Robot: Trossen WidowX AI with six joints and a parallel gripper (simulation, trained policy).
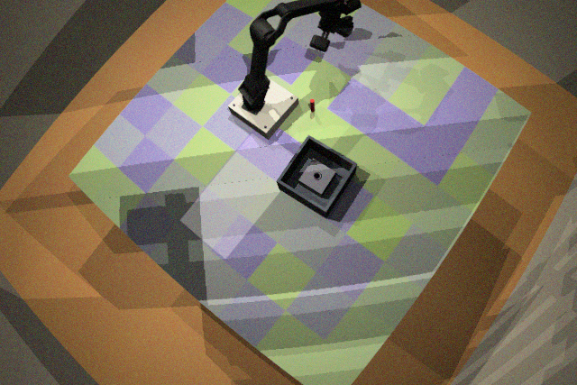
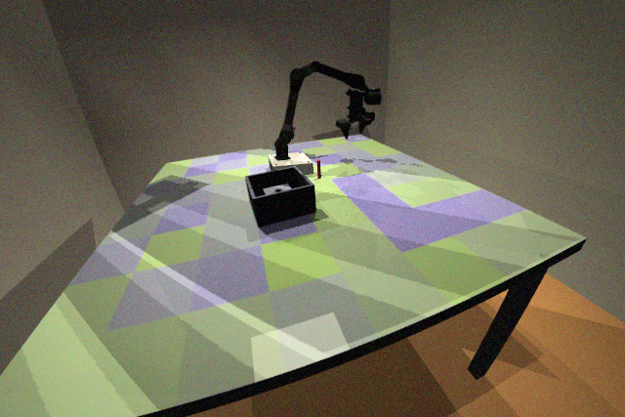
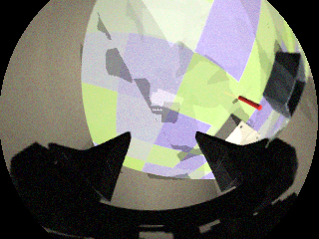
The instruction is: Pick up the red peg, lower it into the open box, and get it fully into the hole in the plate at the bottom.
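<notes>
Right now the red peg is 23 cm to the right of my gripper tip, 9 cm below it and 8 cm ahead of it. The rest, counted from my gripper tip: dark box: 45 cm to the right, 23 cm ahead, 10 cm below; then grey plate: 45 cm to the right, 23 cm ahead, 8 cm below.
</notes>
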